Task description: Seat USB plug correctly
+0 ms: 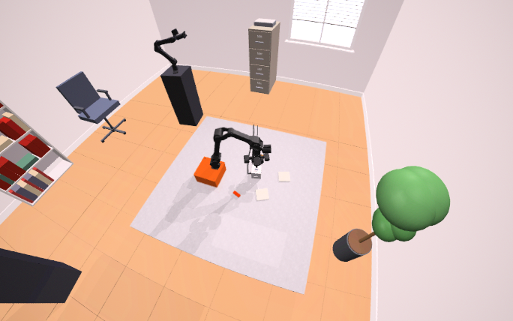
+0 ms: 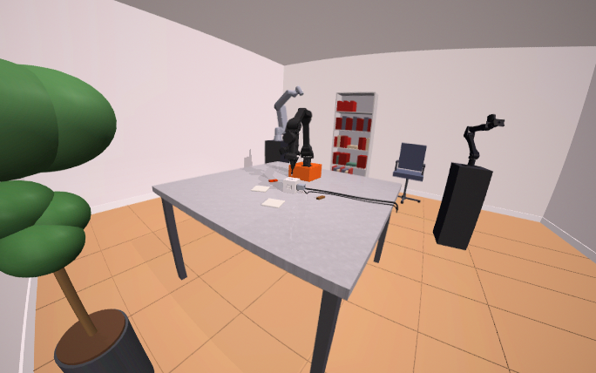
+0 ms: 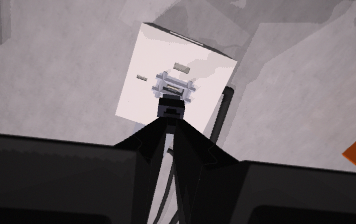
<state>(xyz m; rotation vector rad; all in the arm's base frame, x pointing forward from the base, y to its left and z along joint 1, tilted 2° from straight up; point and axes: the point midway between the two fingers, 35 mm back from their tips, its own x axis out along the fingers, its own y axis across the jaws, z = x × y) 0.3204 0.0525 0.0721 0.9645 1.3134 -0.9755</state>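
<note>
The black usb plug lies 20 mm below my gripper tip. Also, from my gripper tip: red block (120 mm behind, 210 mm to the right, 130 mm below); then usb socket (70 mm below); then brown block (20 mm ahead, 190 mm to the left, 130 mm below).
</note>
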